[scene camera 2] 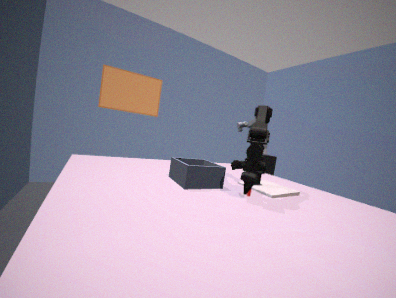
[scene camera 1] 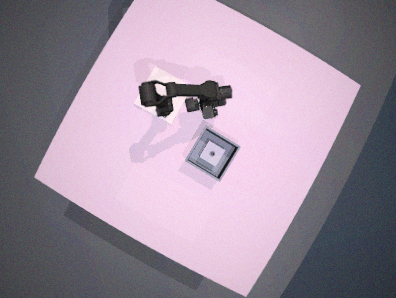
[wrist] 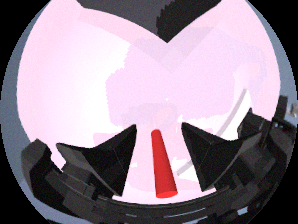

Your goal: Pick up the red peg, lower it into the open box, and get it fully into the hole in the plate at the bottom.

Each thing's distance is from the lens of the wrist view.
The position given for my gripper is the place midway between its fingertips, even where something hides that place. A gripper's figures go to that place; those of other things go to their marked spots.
my gripper (wrist: 159, 126): 0.10 m
red peg (wrist: 164, 184): 0.06 m
